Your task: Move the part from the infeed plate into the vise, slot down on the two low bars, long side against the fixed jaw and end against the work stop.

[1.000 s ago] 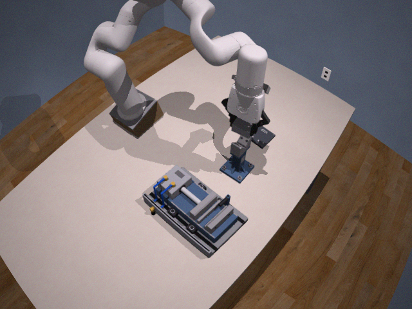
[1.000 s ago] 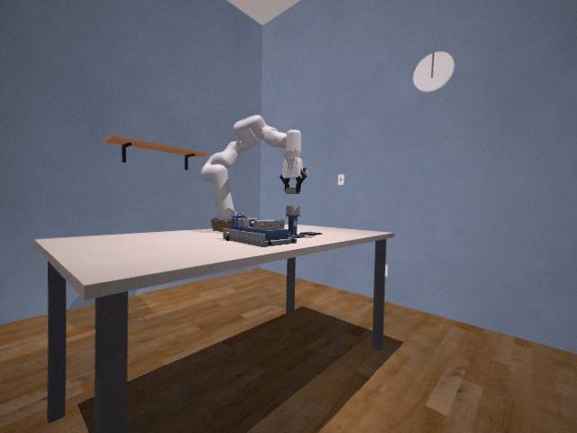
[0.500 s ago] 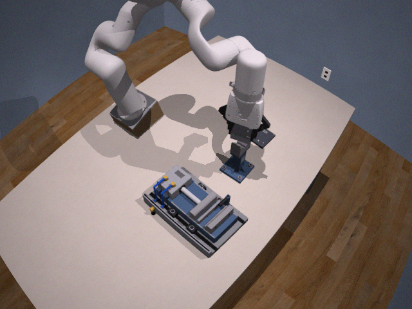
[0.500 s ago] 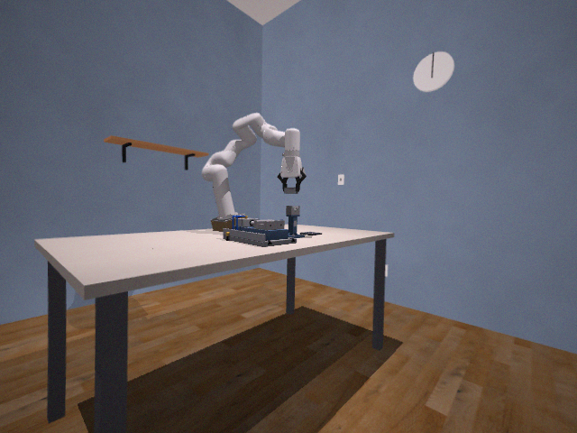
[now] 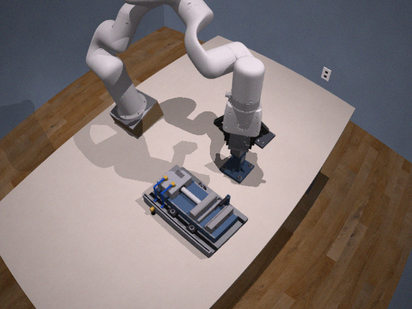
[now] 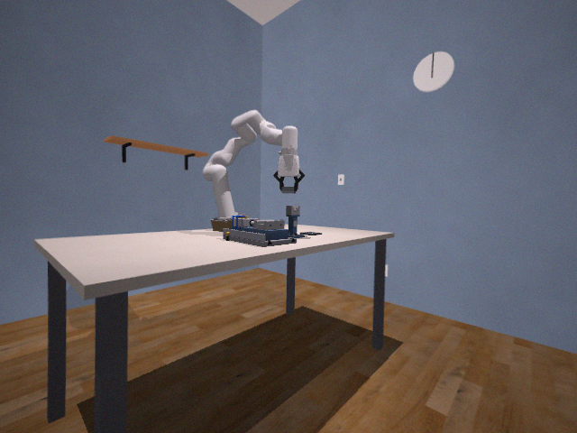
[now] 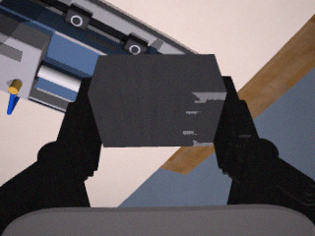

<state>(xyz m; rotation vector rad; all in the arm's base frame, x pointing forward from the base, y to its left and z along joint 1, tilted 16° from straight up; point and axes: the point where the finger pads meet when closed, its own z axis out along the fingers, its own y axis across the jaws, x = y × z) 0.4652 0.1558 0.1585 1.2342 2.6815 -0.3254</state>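
My gripper is now 100 mm short of the fixed jaw, 140 mm to the left of it and 170 mm above it. Round my hand: blue post 60 mm ahead, 80 mm to the right, 190 mm below; then work stop 60 mm ahead, 100 mm to the right, 160 mm below; then part 20 mm below.
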